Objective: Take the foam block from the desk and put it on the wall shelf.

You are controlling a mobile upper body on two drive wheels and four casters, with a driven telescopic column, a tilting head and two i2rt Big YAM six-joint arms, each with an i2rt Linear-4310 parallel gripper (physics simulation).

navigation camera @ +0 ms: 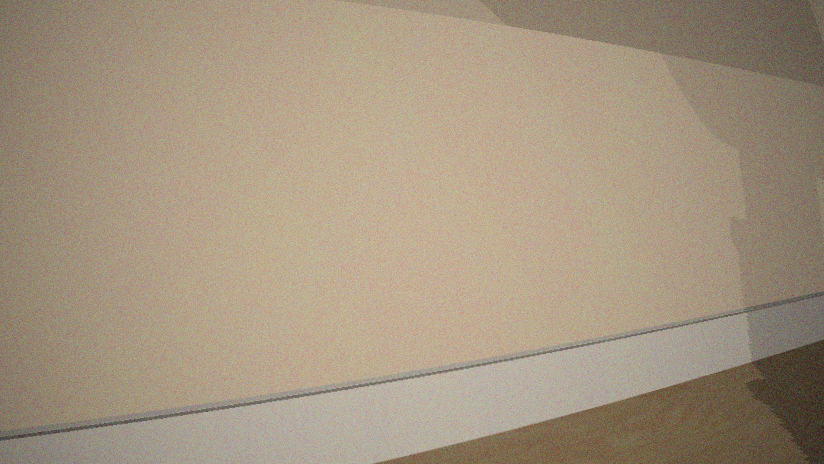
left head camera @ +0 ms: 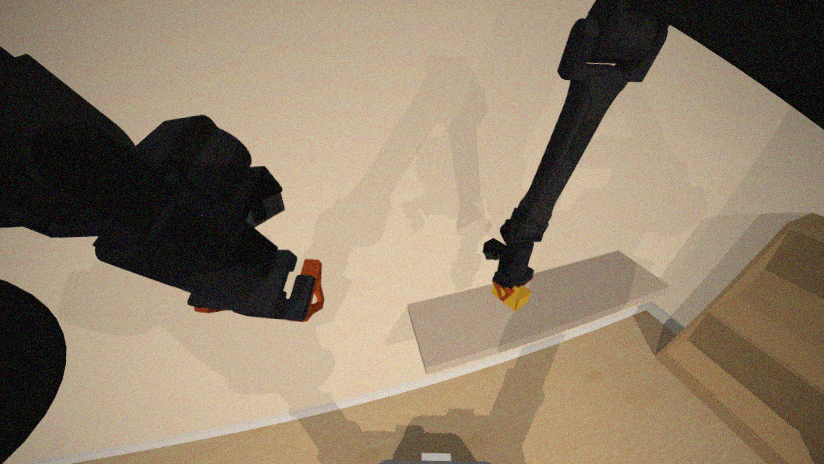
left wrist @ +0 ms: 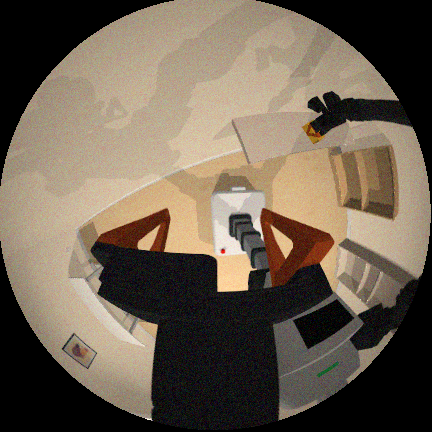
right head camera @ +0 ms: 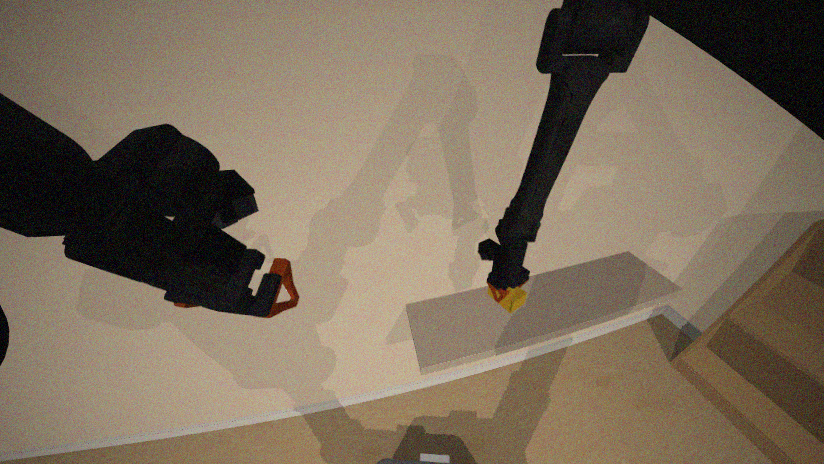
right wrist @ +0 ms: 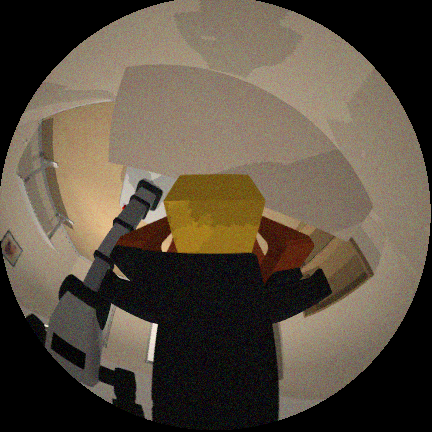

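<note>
The yellow foam block (left head camera: 520, 298) (right head camera: 514, 300) (left wrist: 317, 139) (right wrist: 215, 190) is held by my right gripper (left head camera: 509, 291) (right head camera: 505, 292) (right wrist: 214, 212), which is shut on it, one orange finger on each side. In both head views, the block overlaps the middle of the flat grey-beige wall shelf (left head camera: 461, 334) (right head camera: 455, 334) (left wrist: 270, 140) (right wrist: 200, 115). Any gap between block and shelf is hard to judge. My left gripper (left head camera: 258, 292) (right head camera: 233, 287) (left wrist: 214, 213) is open and empty, to the left of the shelf in the head views. The desk does not show.
A wooden shelf unit (left head camera: 749, 281) (left wrist: 394, 185) stands right of the wall shelf in the left head view. The left wrist view shows my white base (left wrist: 225, 200) and a grey shelf unit (left wrist: 380, 260) at the right. A white baseboard (navigation camera: 461, 386) runs along the wall.
</note>
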